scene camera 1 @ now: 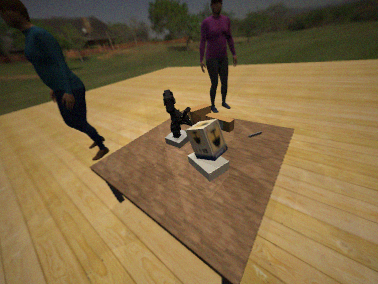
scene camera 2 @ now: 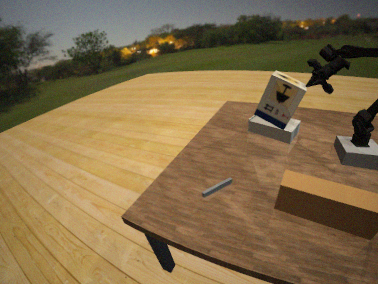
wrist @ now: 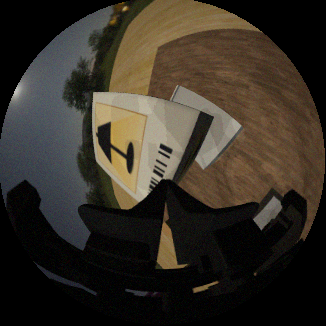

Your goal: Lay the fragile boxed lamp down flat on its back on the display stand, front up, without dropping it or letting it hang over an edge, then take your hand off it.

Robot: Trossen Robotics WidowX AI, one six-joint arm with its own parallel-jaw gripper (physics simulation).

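The white lamp box, with lamp pictures and a dark blue band at its bottom, stands tilted on the light grey display stand. Its top leans toward the arm, to the right in scene camera 2. My gripper is shut and empty. Its fingertips are at the box's upper edge on the arm's side and seem to touch it; the exact contact is hidden. The box's underside and its contact with the stand are mostly hidden.
The arm's base stands on a light block on the brown table. A long brown block and a small grey bar lie on the table. Two people stand beyond it.
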